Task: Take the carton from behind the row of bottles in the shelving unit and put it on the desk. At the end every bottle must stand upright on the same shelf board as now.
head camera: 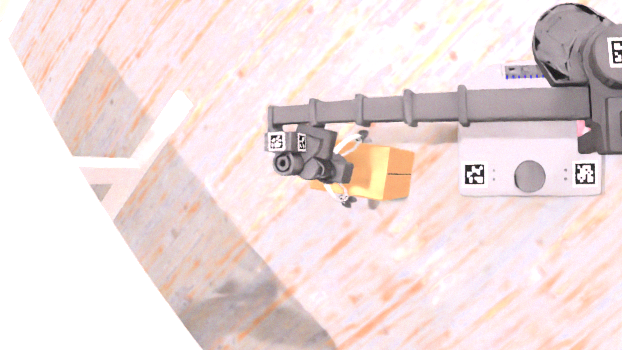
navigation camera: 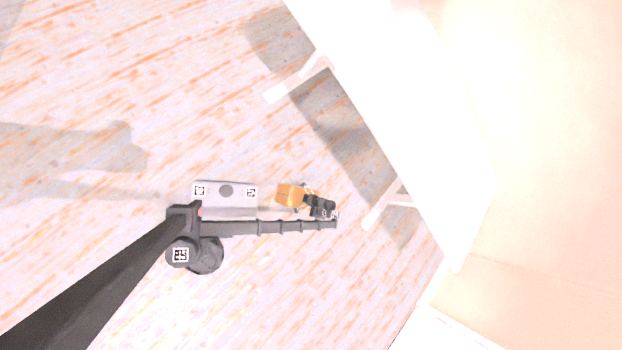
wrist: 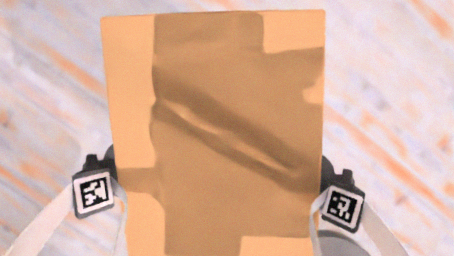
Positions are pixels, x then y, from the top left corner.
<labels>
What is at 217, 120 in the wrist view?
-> A carton.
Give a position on a white desk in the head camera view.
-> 74, 274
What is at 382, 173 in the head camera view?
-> A carton.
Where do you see my gripper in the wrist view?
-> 220, 166
</labels>
